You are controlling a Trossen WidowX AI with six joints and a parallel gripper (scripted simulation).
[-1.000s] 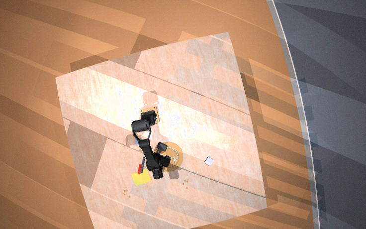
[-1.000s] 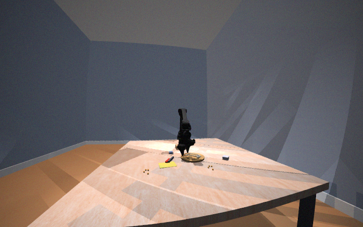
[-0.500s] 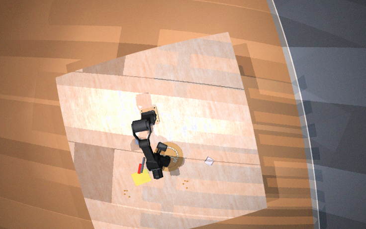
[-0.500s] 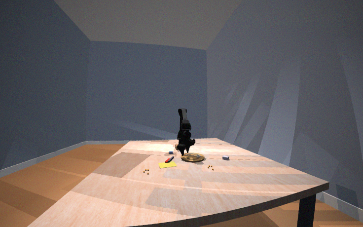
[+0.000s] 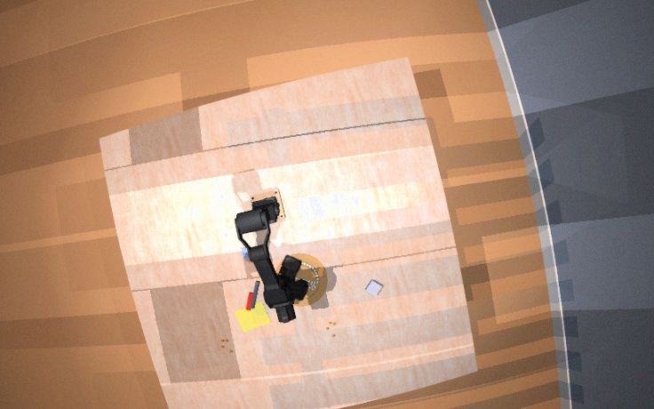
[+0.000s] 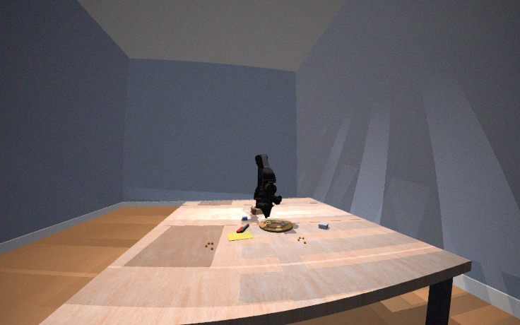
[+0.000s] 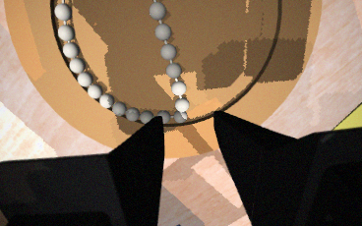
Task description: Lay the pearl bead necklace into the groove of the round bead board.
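My gripper tip is now 4 cm to the right of the round bead board, 3 cm short of it and 3 cm above it. Round my gripper tip: blue block 14 cm behind, 10 cm to the right, 3 cm below; then yellow note 19 cm to the right, 10 cm ahead, 4 cm below; then red marker 16 cm to the right, 4 cm below, 3 cm ahead.
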